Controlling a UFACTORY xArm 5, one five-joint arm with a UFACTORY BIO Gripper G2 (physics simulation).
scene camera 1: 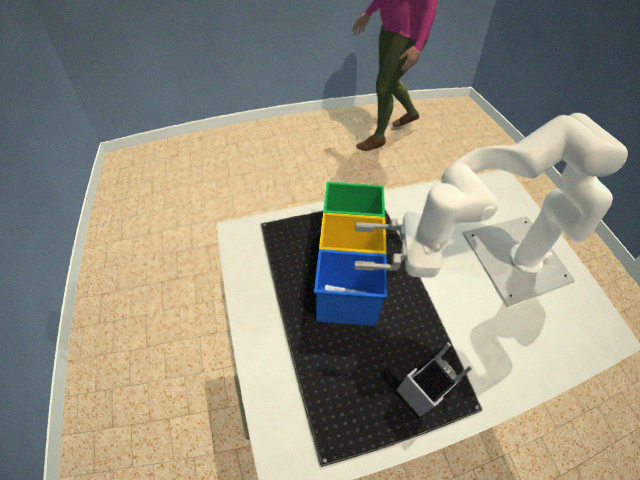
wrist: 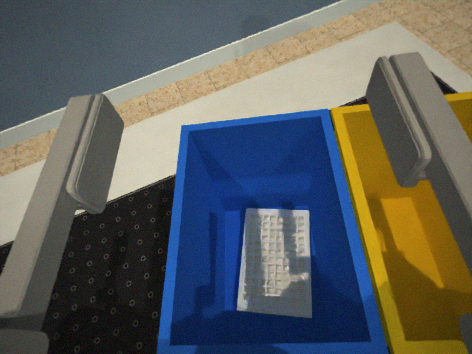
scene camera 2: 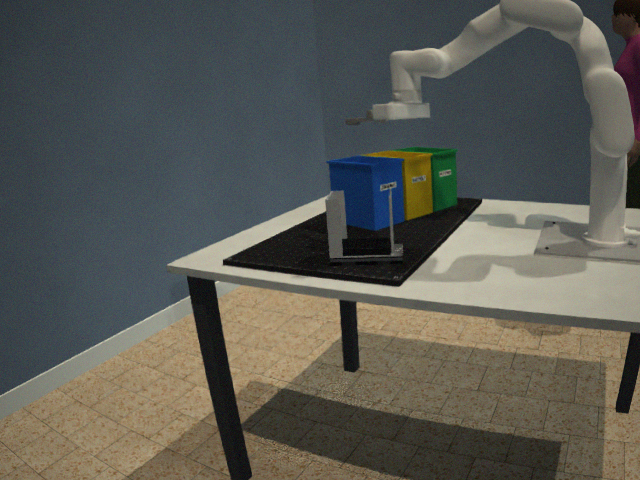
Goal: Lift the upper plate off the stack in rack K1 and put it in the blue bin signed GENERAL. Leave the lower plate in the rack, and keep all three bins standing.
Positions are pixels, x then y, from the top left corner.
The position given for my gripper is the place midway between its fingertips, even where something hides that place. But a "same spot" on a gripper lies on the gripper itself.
Scene:
my gripper: scene camera 1; wrist 236,92; scene camera 2
yellow bin: scene camera 1; wrist 411,254; scene camera 2
same spot on my gripper: (scene camera 2: 350,121) = (scene camera 1: 363,268)
same spot on yellow bin: (scene camera 2: 416,168) = (scene camera 1: 381,244)

